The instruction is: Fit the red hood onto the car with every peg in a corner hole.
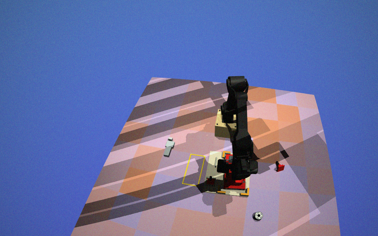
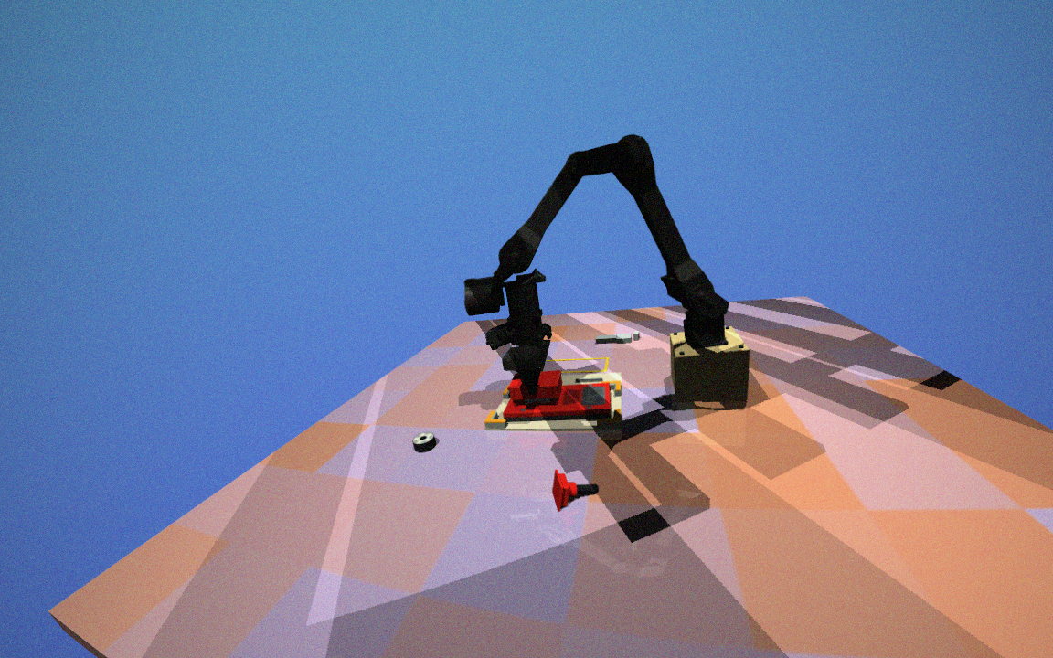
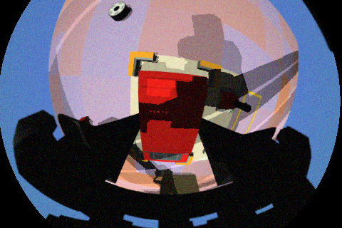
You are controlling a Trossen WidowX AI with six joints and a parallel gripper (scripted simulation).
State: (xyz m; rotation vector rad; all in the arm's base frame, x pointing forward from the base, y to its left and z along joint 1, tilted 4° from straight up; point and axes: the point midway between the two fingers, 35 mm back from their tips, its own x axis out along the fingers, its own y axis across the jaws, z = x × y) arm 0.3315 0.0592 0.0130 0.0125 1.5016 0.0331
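Right now the grey engine block is 30 mm below my gripper tip. Round my gripper tip: red hood right at my gripper tip.
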